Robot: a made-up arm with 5 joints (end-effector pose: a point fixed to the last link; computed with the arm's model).
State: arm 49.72 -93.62 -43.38 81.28 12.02
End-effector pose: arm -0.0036 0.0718 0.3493 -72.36 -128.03 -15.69
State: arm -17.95 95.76 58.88 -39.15 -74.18
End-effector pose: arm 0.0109 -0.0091 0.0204 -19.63 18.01 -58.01
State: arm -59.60 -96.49 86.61 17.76 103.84
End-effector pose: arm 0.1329 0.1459 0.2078 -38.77 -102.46 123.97
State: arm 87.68 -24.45 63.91 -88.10 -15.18
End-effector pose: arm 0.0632 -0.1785 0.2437 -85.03 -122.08 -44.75
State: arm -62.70 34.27 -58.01 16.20 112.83
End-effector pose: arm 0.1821 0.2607 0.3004 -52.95 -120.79 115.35
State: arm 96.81 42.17 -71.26 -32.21 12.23
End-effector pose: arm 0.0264 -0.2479 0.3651 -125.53 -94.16 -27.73
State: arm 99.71 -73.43 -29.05 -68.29 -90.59
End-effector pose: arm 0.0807 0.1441 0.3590 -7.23 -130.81 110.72
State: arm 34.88 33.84 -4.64 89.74 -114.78
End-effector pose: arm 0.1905 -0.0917 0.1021 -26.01 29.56 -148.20
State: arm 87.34 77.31 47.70 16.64 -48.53
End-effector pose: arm 0.0549 0.0230 0.0201 20.31 62.46 -126.97
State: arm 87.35 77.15 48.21 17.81 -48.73
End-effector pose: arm 0.0548 0.0250 0.0225 20.79 64.31 -126.45
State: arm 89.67 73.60 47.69 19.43 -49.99
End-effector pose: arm 0.0559 0.0149 0.0198 20.71 62.08 -130.72
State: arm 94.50 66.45 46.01 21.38 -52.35
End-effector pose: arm 0.0553 -0.0092 0.0138 19.68 55.04 -140.18
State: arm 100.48 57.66 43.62 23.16 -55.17
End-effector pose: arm 0.0485 -0.0409 0.0103 17.39 44.70 -152.03
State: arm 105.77 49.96 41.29 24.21 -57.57
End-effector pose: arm 0.0366 -0.0692 0.0118 14.26 34.08 -162.32
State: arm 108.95 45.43 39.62 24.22 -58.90
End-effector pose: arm 0.0265 -0.0865 0.0147 11.49 26.27 -168.35
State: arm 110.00 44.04 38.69 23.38 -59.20
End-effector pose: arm 0.0220 -0.0941 0.0157 9.83 22.08 -170.36
